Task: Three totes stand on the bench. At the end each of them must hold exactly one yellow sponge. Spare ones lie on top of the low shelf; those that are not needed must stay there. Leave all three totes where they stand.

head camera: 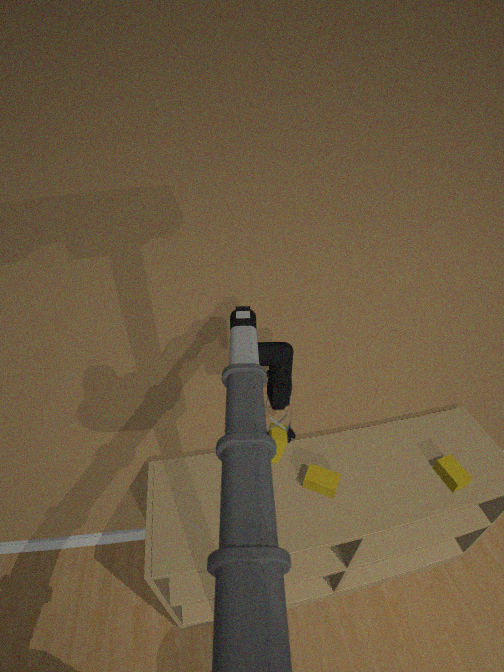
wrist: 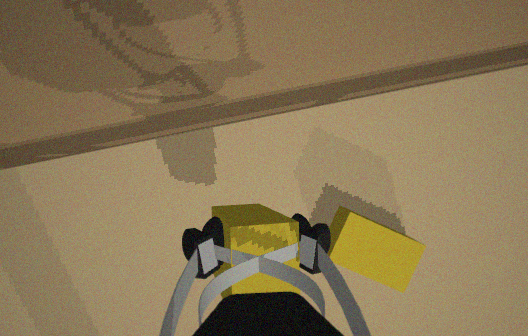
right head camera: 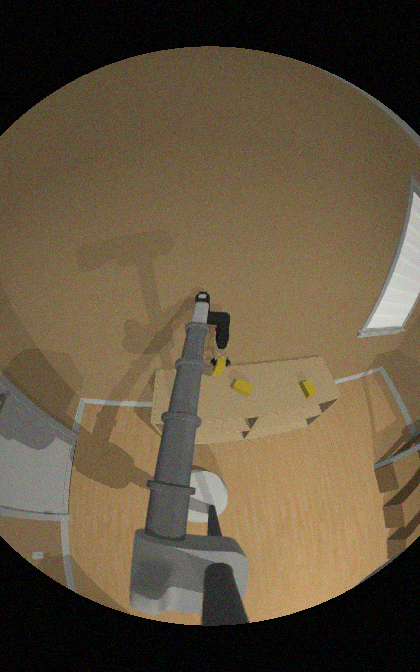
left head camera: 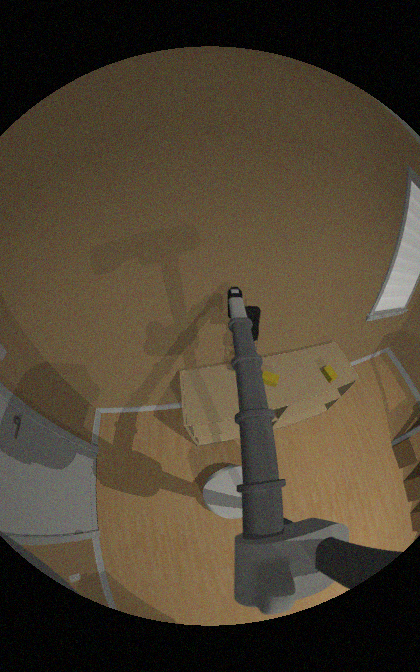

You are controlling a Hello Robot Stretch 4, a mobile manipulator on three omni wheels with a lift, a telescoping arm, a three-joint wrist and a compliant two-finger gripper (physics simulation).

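Places are measured from the robot's base along level axes (x ahead, y left, z up), in millimetres.
Where they show: gripper, between the fingertips: [wrist: 257, 233]; robot's base, origin of its link: [right head camera: 198, 494] [left head camera: 231, 490].
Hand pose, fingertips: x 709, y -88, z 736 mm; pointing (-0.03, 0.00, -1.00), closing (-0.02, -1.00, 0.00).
Note:
Things, the pixels of their top centre, and the offset from my fingertips. "pt": a spot on its surface instead. Level surfaces: height alone.
- low shelf, height of its surface: dz -153 mm
- second yellow sponge, centre of its top: [wrist: 377, 253] [head camera: 322, 476] [right head camera: 242, 385] [left head camera: 270, 376] dx -59, dy -140, dz -108 mm
- third yellow sponge, centre of its top: [head camera: 454, 469] [right head camera: 309, 386] [left head camera: 330, 371] dx -74, dy -568, dz -108 mm
- window, a spot on its surface: [right head camera: 395, 290] pt dx +347, dy -1378, dz +471 mm
My gripper [head camera: 279, 434] [right head camera: 221, 362] [wrist: 257, 233] is shut on a yellow sponge [head camera: 278, 447] [right head camera: 219, 368] [wrist: 250, 215], with a fingertip on each side. The sponge hangs above the low shelf [head camera: 379, 461] [left head camera: 300, 370] [right head camera: 275, 382] [wrist: 450, 150] near its wall-side edge, its shadow apart from it. In the left head camera view the arm hides the fingers. A second yellow sponge [head camera: 321, 480] [left head camera: 270, 378] [right head camera: 242, 387] [wrist: 380, 250] lies on the shelf top to the right of the gripper. A third yellow sponge [head camera: 451, 473] [left head camera: 329, 373] [right head camera: 308, 388] lies farther right. The bench and totes do not show.
The wall stands behind the shelf. A white round object [left head camera: 220, 482] [right head camera: 217, 487] is on the floor beneath the extended arm [head camera: 248, 493] [left head camera: 255, 445] [right head camera: 177, 455]. A grey door [left head camera: 45, 495] is at the left, a window [right head camera: 395, 290] at the right. Brown blocks [right head camera: 386, 478] show at the right edge.

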